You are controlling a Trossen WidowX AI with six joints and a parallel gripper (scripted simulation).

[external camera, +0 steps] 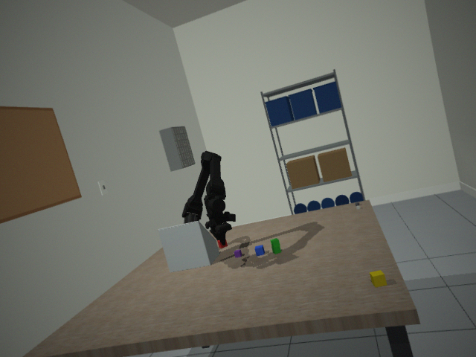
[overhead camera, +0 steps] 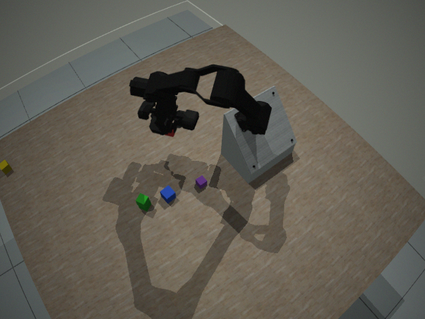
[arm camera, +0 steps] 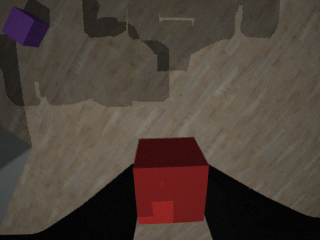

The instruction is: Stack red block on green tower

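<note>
The blue block is 12 cm ahead of my gripper tip, 14 cm to the left of it and 10 cm below it. Also, from my gripper tip: yellow block (57 cm ahead, 35 cm to the right, 10 cm below); then small red block (1 cm above); then purple block (17 cm to the left, 10 cm below).
</note>
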